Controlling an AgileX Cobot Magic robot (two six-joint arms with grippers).
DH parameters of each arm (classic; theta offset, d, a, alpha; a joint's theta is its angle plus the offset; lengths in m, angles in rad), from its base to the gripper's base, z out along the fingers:
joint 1: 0 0.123 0 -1.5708
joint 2: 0.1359 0 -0.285 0
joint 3: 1.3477 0 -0.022 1.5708
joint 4: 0 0.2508 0 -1.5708
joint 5: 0 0 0.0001 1.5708
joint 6: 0 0.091 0 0
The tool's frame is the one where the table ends.
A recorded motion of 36 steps. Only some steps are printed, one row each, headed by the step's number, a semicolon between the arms.
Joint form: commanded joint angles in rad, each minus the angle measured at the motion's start. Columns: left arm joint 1, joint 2, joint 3, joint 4, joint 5, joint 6; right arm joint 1, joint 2, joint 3, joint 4, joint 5, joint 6.
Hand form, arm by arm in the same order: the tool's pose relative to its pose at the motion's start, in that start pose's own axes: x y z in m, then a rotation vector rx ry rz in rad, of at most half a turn. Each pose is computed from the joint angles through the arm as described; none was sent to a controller.
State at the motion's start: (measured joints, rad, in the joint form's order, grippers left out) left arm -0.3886 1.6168 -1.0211 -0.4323 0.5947 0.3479; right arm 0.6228 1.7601 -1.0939 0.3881 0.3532 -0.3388
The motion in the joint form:
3: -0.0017 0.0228 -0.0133 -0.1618 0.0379 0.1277; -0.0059 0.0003 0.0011 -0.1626 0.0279 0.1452
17: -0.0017 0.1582 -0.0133 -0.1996 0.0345 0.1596; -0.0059 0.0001 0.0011 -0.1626 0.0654 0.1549
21: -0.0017 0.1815 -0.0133 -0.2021 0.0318 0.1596; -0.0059 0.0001 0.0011 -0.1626 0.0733 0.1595
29: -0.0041 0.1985 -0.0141 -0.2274 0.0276 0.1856; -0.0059 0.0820 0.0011 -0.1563 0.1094 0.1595
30: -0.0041 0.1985 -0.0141 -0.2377 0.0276 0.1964; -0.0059 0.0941 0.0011 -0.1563 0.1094 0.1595
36: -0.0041 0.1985 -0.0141 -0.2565 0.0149 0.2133; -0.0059 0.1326 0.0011 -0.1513 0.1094 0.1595
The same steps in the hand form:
3: -0.0024 -0.0084 0.0051 0.1011 0.0069 -0.0060; 0.0041 -0.0067 -0.0002 0.0525 0.0430 -0.0018
17: 0.0092 0.0007 0.0484 0.1160 0.1229 -0.0448; 0.0074 -0.0060 -0.0005 0.0457 0.0794 0.0090
21: 0.0117 0.0025 0.0557 0.1152 0.1422 -0.0538; 0.0082 -0.0058 -0.0005 0.0444 0.0870 0.0139
29: 0.0127 0.0020 0.0611 0.1265 0.1468 -0.0524; 0.0257 -0.0088 0.0252 0.0374 0.2032 0.0304
30: 0.0124 0.0016 0.0611 0.1318 0.1434 -0.0506; 0.0280 -0.0094 0.0290 0.0376 0.2152 0.0318
36: 0.0109 0.0014 0.0612 0.1340 0.1268 -0.0503; 0.0356 -0.0110 0.0407 0.0370 0.2529 0.0411

